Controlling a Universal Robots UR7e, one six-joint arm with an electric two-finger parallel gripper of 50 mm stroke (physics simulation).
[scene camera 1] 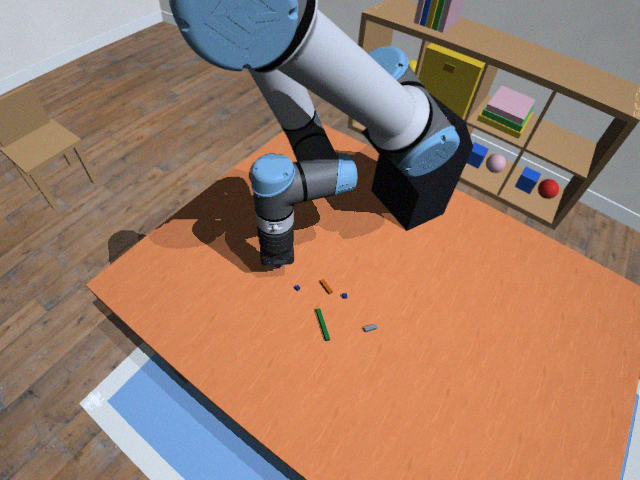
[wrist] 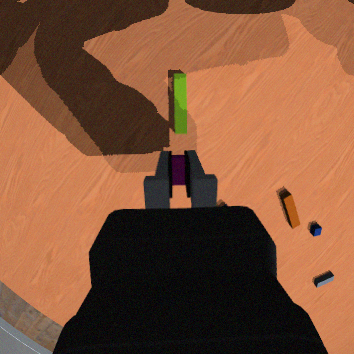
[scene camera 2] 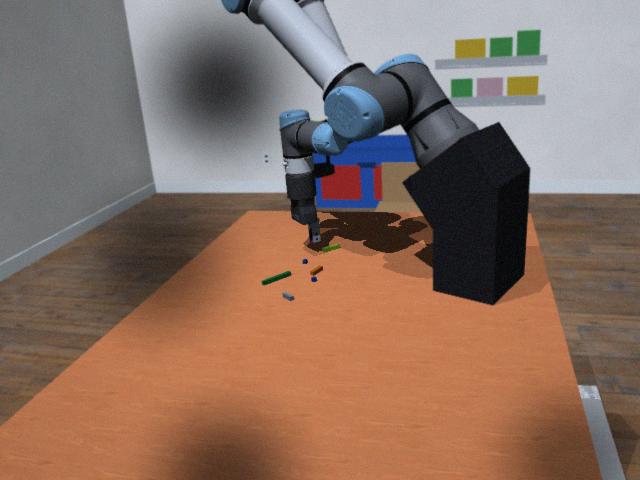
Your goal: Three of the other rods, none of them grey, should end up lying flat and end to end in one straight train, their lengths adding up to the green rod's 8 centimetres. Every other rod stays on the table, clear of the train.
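Frame: origin at the arm's base, x ahead, y left, z up, level; millimetres.
Seen in the pictures: gripper, fingertip midpoint: [scene camera 1: 277, 263] [wrist: 177, 164] [scene camera 2: 315, 240]; arm's base at its link origin: [scene camera 2: 450, 151].
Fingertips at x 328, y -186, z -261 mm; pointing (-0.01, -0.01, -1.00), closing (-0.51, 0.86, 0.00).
Note:
Pixels of each thing's top centre, then the offset from my fingertips to it. Level surfaces: height alone.
- purple rod at its top centre: [wrist: 178, 171] [scene camera 1: 277, 262] [scene camera 2: 313, 238] 2 mm ahead, 2 mm left, 8 mm up
- lime rod at its top centre: [wrist: 180, 103] [scene camera 2: 330, 246] 40 mm back, 20 mm right, 26 mm down
- orange rod at its top centre: [wrist: 292, 211] [scene camera 1: 326, 285] [scene camera 2: 316, 268] 9 mm back, 129 mm left, 26 mm down
- green rod at its top centre: [scene camera 1: 323, 323] [scene camera 2: 276, 276] 87 mm ahead, 163 mm left, 26 mm down
- grey rod at its top centre: [wrist: 325, 281] [scene camera 2: 288, 294] [scene camera 1: 370, 327] 48 mm ahead, 267 mm left, 26 mm down
- orange table at its surface level: 36 mm down
My gripper [scene camera 2: 314, 238] [wrist: 177, 164] is shut on the purple rod [scene camera 1: 278, 266] [scene camera 2: 311, 241] [wrist: 178, 170], low over the table; whether the rod touches it I cannot tell. The lime rod [scene camera 2: 331, 248] [wrist: 180, 102] lies flat, nearly in line with the purple one, a gap between them; in scene camera 1 it is hidden. The orange rod [scene camera 1: 325, 286] [scene camera 2: 316, 270] [wrist: 292, 210] lies between two small blue cubes, one [scene camera 1: 297, 287] [scene camera 2: 305, 261] toward the gripper and one [scene camera 1: 344, 296] [scene camera 2: 313, 279] [wrist: 315, 229] farther away. The green rod [scene camera 1: 322, 324] [scene camera 2: 276, 277] lies apart.
The grey rod [scene camera 1: 369, 328] [scene camera 2: 287, 296] [wrist: 324, 279] lies beyond the farther blue cube. The black robot base [scene camera 1: 408, 191] [scene camera 2: 465, 222] stands on the orange table [scene camera 1: 465, 361] [scene camera 2: 336, 387]. The arm's shadow covers table around the gripper.

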